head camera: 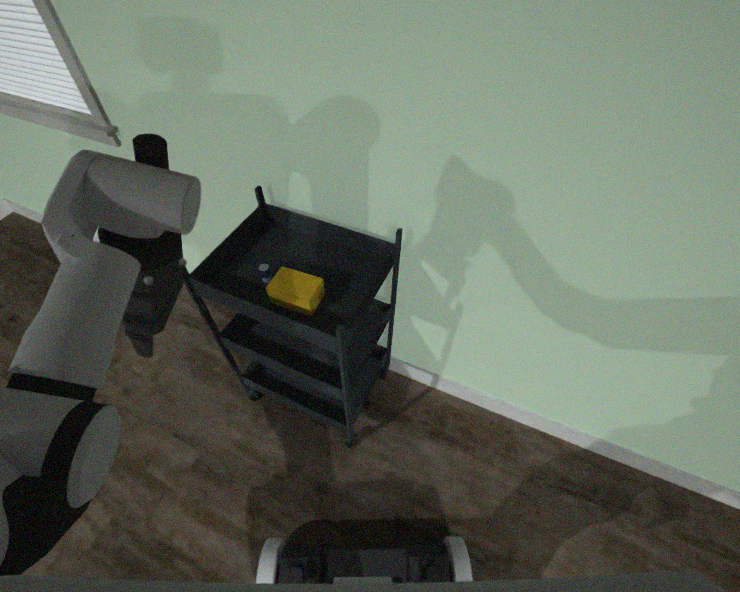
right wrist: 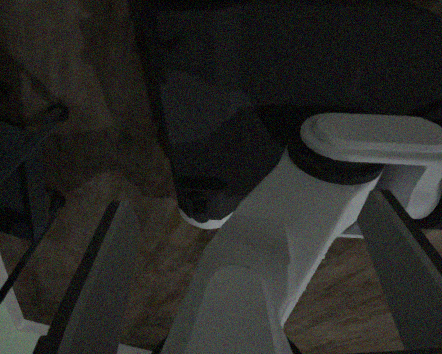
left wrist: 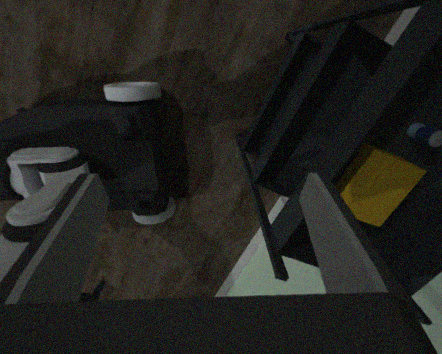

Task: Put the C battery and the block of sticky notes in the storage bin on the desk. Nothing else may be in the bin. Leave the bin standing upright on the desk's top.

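Places are measured from the robot's base along level axes (x ahead, y left, z up), in centimetres.
Pixels of known places: left gripper, fingertip midpoint: [head camera: 158,325] [left wrist: 206,186]; right gripper, fingertip midpoint: [right wrist: 248,209] [left wrist: 87,279].
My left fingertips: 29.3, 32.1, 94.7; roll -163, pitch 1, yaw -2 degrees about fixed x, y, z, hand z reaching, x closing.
Observation:
Behind a point stands the place of what it marks, as x, y, z.
A yellow block of sticky notes [head camera: 296,288] {55.9, 16.3, 72.2} [left wrist: 382,186] {57.0, 18.5, 72.2} lies in the top tray of a dark cart [head camera: 345,382] {39.7, 4.6, 54.2} [left wrist: 385,85] {54.1, 33.7, 70.2}. The small blue and white C battery [head camera: 264,272] {62.9, 25.7, 70.4} [left wrist: 425,134] {62.9, 26.4, 70.0} is beside the block, in the same tray. My left gripper [head camera: 142,346] [left wrist: 206,186] {29.3, 32.1, 94.7} is open and empty. In the head camera it hangs left of the cart, pointing down. My right gripper [right wrist: 248,209] {-9.6, -21.7, 54.3} is open, with nothing between its fingers; the robot's own arm and base show behind them. The storage bin and the desk do not show in these views.
The cart has two lower shelves and upright corner posts; it stands near the green wall [head camera: 586,154] {59.0, -41.8, 106.8}. A window with a blind [head camera: 40,61] {127.1, 103.3, 101.0} is at the upper left. My wheeled base [head camera: 364,558] {4.0, 0.0, 19.1} is at the bottom of the head camera, on the wooden floor [head camera: 203,475] {30.3, 57.1, 0.1}.

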